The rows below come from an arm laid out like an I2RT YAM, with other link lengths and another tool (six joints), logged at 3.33 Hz.
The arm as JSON. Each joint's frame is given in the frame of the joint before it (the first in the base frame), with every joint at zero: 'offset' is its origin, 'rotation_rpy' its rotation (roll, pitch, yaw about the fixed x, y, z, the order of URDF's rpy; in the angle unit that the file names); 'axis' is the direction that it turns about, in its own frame. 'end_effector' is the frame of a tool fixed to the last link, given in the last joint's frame.
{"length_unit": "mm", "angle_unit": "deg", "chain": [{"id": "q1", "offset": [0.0, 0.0, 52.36], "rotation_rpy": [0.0, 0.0, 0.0], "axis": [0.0, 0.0, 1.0]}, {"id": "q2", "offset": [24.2, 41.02, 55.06], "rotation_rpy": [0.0, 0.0, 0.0], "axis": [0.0, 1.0, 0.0]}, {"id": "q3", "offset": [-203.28, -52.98, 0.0], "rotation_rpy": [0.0, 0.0, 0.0], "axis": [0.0, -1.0, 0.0]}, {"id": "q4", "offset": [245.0, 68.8, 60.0], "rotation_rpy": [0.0, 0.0, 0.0], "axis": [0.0, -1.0, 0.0]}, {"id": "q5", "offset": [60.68, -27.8, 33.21], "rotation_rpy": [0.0, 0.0, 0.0], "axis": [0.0, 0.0, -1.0]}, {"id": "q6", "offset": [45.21, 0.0, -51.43], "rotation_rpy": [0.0, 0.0, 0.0], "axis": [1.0, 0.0, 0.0]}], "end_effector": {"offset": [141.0, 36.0, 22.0], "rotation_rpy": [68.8, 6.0, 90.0]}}
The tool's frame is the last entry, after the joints.
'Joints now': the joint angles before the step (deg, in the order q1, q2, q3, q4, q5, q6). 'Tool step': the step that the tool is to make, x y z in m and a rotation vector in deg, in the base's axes. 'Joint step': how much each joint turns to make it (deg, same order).
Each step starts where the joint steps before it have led.
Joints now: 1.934 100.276 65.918 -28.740 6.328 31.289
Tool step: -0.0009 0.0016 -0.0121 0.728 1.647 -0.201
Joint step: -0.007 2.295 0.612 0.007 -0.618 0.521
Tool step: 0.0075 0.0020 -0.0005 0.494 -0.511 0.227
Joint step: 0.004 1.654 1.582 0.599 -0.526 0.004
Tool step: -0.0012 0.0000 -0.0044 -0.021 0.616 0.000
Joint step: 0.007 0.631 0.015 -0.001 0.003 0.007
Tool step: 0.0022 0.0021 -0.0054 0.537 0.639 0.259
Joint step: 0.002 1.672 1.052 -0.001 -0.614 0.002
